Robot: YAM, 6 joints.
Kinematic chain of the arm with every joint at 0, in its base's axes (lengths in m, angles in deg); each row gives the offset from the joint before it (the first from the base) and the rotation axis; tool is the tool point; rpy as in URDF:
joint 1: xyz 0 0 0.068 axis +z
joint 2: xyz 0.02 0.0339 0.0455 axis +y
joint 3: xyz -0.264 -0.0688 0 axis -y
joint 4: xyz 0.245 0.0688 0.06 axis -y
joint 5: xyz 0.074 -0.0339 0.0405 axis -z
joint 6: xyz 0.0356 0 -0.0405 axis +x
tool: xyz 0 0 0 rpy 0 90 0
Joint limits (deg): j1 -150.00..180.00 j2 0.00..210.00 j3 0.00..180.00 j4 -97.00..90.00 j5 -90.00..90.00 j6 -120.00..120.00
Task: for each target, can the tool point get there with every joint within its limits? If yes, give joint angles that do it. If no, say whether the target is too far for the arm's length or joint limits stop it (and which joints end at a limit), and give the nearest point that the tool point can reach.
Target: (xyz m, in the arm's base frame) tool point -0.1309 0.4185 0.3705
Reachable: yes | joints 111.50 123.38 136.43 -71.76 62.54 54.60
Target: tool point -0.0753 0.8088 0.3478
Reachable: no: too far | nearest point -0.0575 0.6175 0.2910 | short by 0.200 m
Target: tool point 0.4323 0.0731 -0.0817
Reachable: yes | joints 6.79 158.63 96.29 -24.75 -37.13 -17.46
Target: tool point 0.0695 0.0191 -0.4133
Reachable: no: joint limits stop it (at a limit: joint 2) | nearest point 0.0973 0.0267 -0.3488 | short by 0.071 m
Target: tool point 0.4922 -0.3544 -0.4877
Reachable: no: too far | nearest point 0.3799 -0.2735 -0.3062 | short by 0.228 m
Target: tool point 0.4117 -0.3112 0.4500
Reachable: yes | joints -35.15 129.86 144.10 -5.82 29.36 -33.62
